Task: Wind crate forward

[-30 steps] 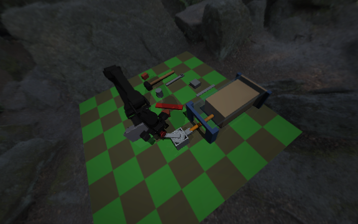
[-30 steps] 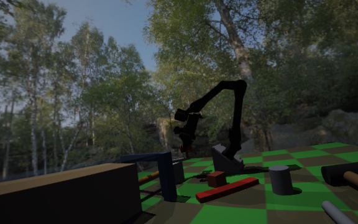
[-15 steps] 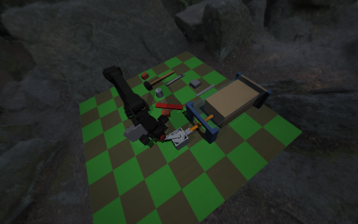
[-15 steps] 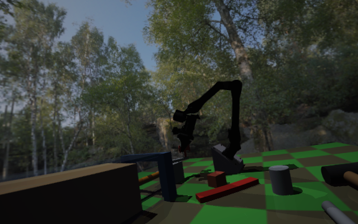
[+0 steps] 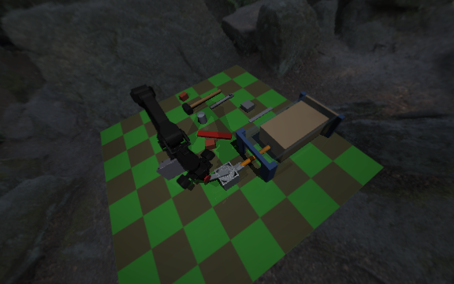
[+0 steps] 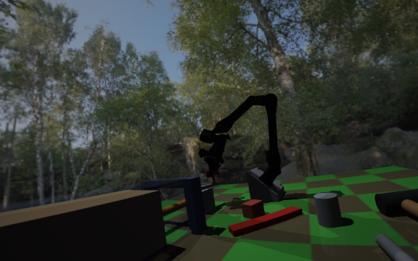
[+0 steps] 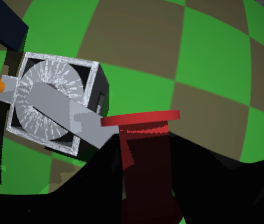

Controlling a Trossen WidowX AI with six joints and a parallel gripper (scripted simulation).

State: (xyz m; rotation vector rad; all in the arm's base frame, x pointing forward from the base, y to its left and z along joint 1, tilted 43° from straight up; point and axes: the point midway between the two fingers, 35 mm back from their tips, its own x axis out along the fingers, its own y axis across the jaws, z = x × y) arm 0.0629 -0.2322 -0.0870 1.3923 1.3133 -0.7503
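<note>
Now: gripper tip 30 mm short of the winch handle and 30 mm above it. From my gripper tip the other things lie so: winch: 100 mm below, 80 mm ahead, 20 mm to the right; then blue steel frame: 250 mm ahead, 30 mm below, 20 mm to the right; then red grip: 10 mm to the left.
</note>
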